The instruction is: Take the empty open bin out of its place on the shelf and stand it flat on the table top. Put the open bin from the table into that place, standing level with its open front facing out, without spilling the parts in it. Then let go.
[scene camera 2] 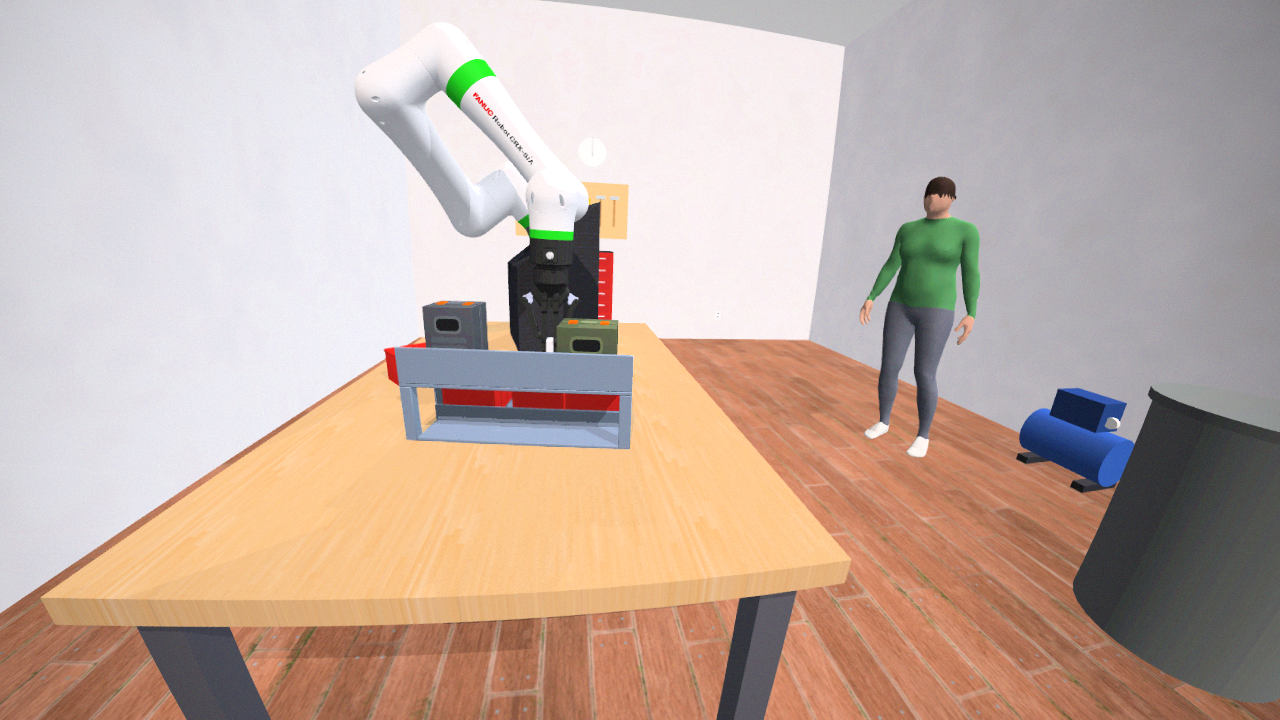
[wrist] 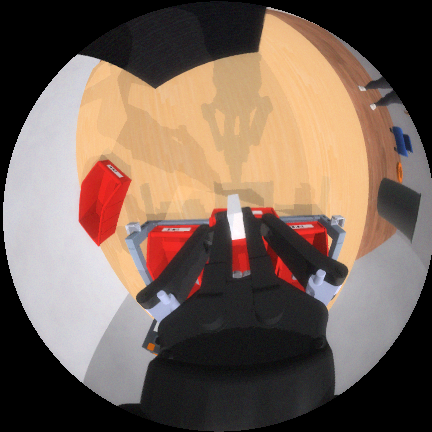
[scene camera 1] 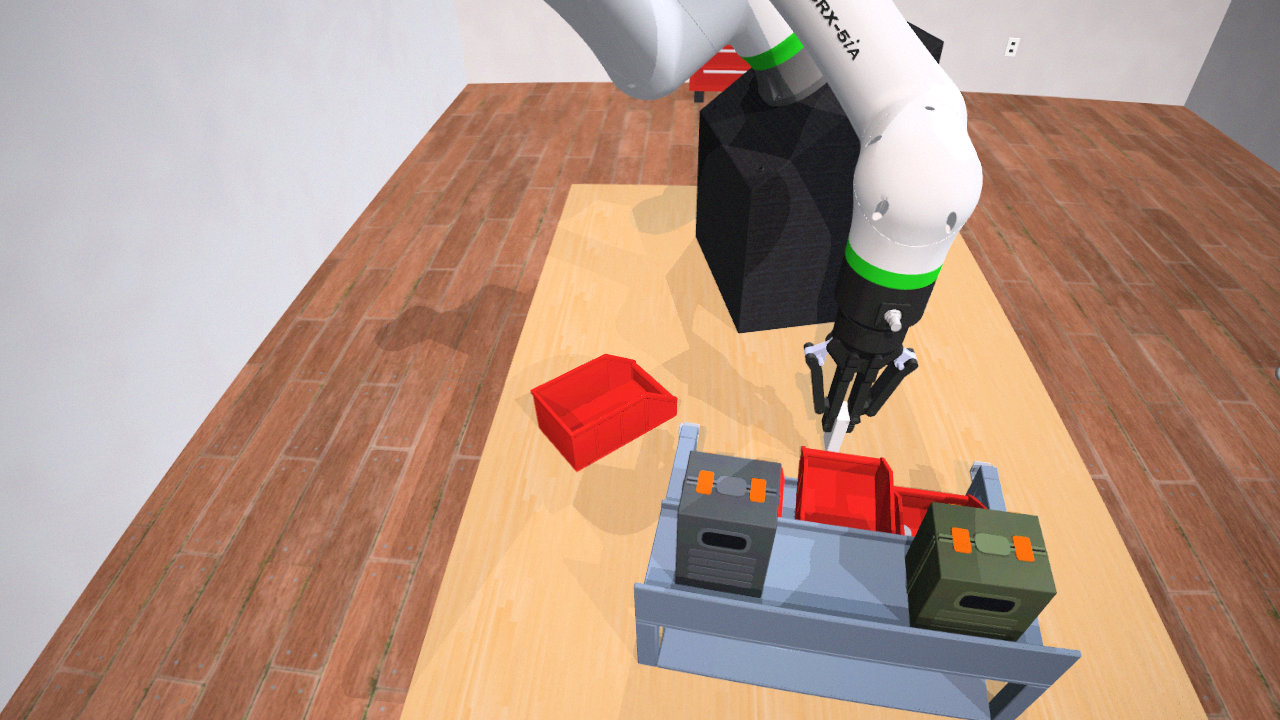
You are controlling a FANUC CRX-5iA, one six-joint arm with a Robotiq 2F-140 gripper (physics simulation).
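Seen in the pictures: gripper, fingertip midpoint: point(wrist: 234, 203) point(scene camera 1: 830, 445); arm's base at its link origin: point(scene camera 1: 803, 70).
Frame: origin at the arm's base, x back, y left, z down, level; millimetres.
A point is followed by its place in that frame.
Observation:
My gripper point(scene camera 1: 838, 428) @[x -477, y -46, z 320 mm] point(scene camera 2: 544, 344) @[x -477, y -46, z 320 mm] point(wrist: 234, 203) @[x -477, y -46, z 320 mm] is shut with no bin wall seen between its fingers. A white piece shows between the fingertips and reaches down to the robot-side edge of the middle red bin point(scene camera 1: 843, 492) @[x -534, y -40, z 345 mm] point(wrist: 241, 257) @[x -596, y -68, z 348 mm]. That bin is in the blue-grey shelf point(scene camera 1: 832, 626) @[x -769, y -144, z 208 mm] point(scene camera 2: 514, 368) @[x -775, y -125, z 226 mm] point(wrist: 137, 250) @[x -493, y -225, z 281 mm], its rim higher than the right bin's; it looks tilted, but I cannot tell how much. Grey parts show in it in the wrist view. Another open red bin point(scene camera 1: 608, 402) @[x -335, y -329, z 358 mm] point(scene camera 2: 393, 365) @[x -417, y -402, z 316 mm] point(wrist: 102, 205) @[x -376, y -373, z 360 mm] stands on the table, left of the shelf, and looks empty.
A right red bin point(scene camera 1: 935, 508) point(wrist: 292, 272) and a left red bin point(wrist: 170, 247) @[x -536, y -206, z 352 mm] flank the middle one. A dark grey case point(scene camera 1: 726, 528) @[x -700, y -229, z 150 mm] point(scene camera 2: 454, 326) @[x -703, y -219, z 171 mm] and a green case point(scene camera 1: 980, 573) @[x -758, y -21, z 164 mm] point(scene camera 2: 587, 335) @[x -771, y -8, z 177 mm] stand on top of the shelf. The black robot pedestal point(scene camera 1: 774, 214) @[x -188, y -75, z 145 mm] rises behind.

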